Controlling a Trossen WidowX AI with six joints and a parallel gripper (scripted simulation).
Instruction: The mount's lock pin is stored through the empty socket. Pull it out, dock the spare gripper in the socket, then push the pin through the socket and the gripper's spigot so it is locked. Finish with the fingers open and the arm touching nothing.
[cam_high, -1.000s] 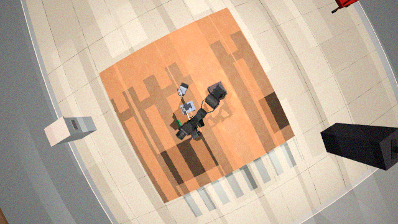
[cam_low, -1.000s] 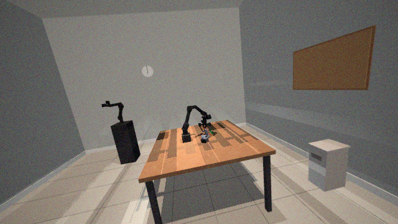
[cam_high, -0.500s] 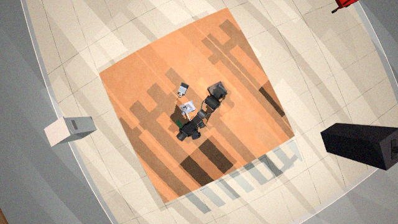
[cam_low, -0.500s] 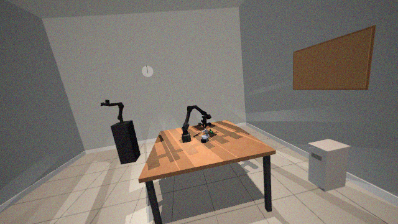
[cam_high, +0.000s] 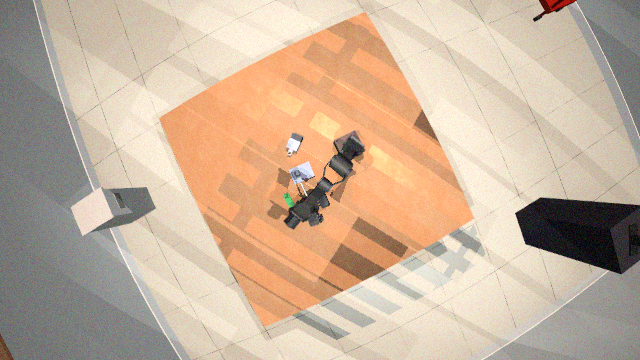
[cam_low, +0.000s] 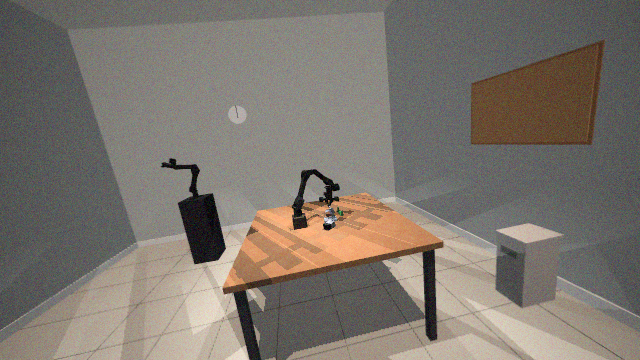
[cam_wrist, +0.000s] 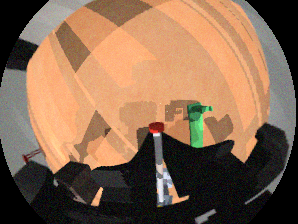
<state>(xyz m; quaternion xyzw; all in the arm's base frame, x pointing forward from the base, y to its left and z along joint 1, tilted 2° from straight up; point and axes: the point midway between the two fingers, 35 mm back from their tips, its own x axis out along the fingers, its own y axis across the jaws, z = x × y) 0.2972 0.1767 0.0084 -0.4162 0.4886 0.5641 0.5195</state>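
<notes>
Now: the green part 100 mm ahead of my gripper tip, 40 mm to the right of it and 40 mm below it. Also, from my gripper tip: grey mount 10 mm behind, 170 mm to the right, 10 mm below; then spare gripper 40 mm behind, 320 mm to the right, 40 mm below.
</notes>
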